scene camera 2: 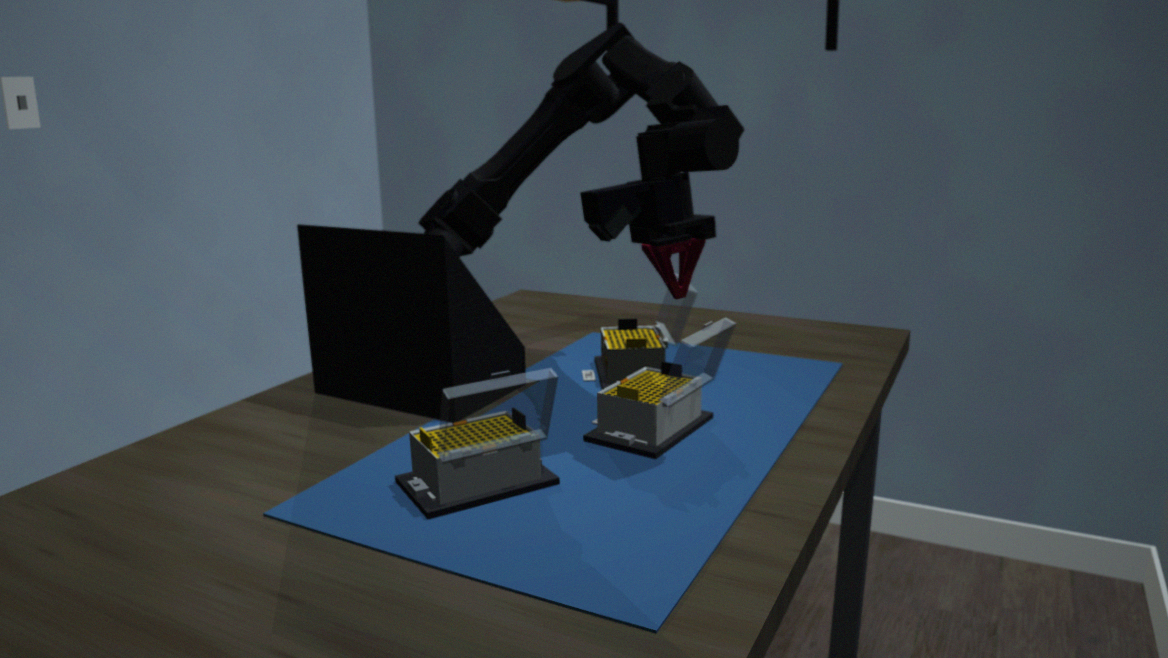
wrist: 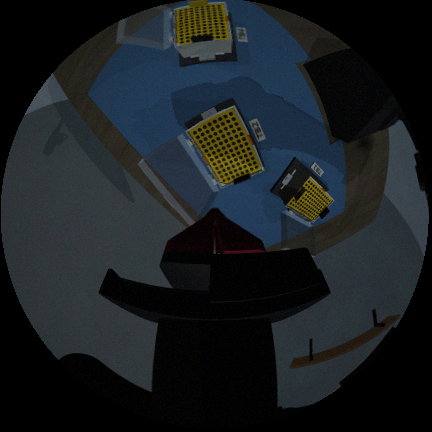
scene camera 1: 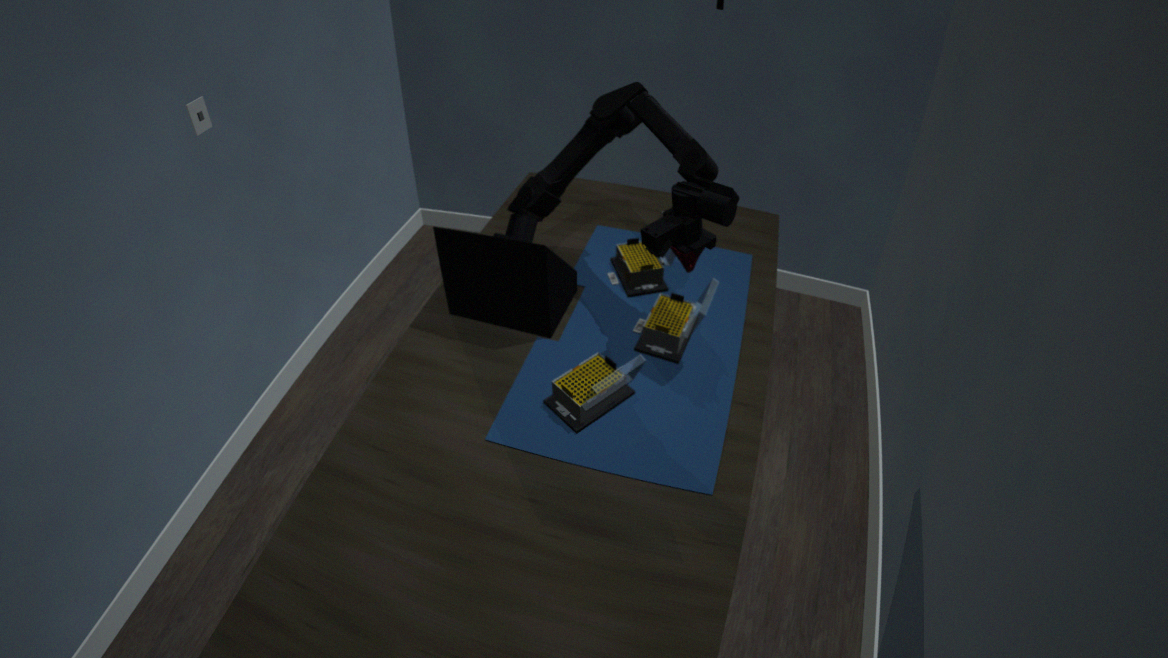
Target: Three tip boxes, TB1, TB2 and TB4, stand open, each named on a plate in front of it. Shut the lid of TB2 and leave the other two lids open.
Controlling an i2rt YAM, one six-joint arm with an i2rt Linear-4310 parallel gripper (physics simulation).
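Places are measured from the arm's base along level axes (x ahead, y left, z up), in centimetres.
Pixels of known places: gripper, fingertip midpoint: (scene camera 2: 680, 298) (wrist: 214, 212) (scene camera 1: 689, 271); arm's base at its link origin: (scene camera 2: 422, 281) (scene camera 1: 515, 249).
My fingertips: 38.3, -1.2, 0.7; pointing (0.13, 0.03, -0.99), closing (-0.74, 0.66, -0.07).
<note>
For each thing: its top centre in the pictures, then the offset to it from my fingertips, as dx, dy, dz. Level surfaces: height alone.
- TB2 at its top centre: (scene camera 2: 650, 374) (wrist: 227, 151) (scene camera 1: 670, 309) -3.2, -1.8, -9.8
- TB1 at its top centre: (scene camera 2: 631, 328) (wrist: 314, 206) (scene camera 1: 640, 251) -12.5, +18.3, -9.8
- blue mat at its surface level: dz -17.3
- wooden table at its surface level: dz -17.6
TB2 (scene camera 1: 668, 317) (scene camera 2: 649, 404) (wrist: 227, 147) is the middle box, with a yellow rack; its clear lid (scene camera 1: 707, 299) (scene camera 2: 706, 347) (wrist: 175, 170) stands open, tilted outward. TB4 (scene camera 1: 588, 385) (scene camera 2: 482, 457) (wrist: 202, 25) is the near box in the scene views, its lid (scene camera 2: 506, 393) (wrist: 145, 33) open. TB1 (scene camera 1: 639, 259) (scene camera 2: 633, 351) (wrist: 310, 199) is the far box, its lid (scene camera 2: 678, 313) (wrist: 297, 230) open. My gripper (scene camera 1: 690, 268) (scene camera 2: 680, 295) (wrist: 214, 212) is shut and empty, in the air on the far side of TB2, above lid height. Whether it touches a lid is unclear.
The boxes stand on a blue mat (scene camera 1: 645, 449) (scene camera 2: 572, 547) on a wooden table (scene camera 1: 490, 523) (scene camera 2: 163, 555). A large black block (scene camera 1: 498, 282) (scene camera 2: 375, 318) (wrist: 350, 95) stands beside the mat, at the arm's base. White name plates (wrist: 257, 129) lie beside the boxes.
</note>
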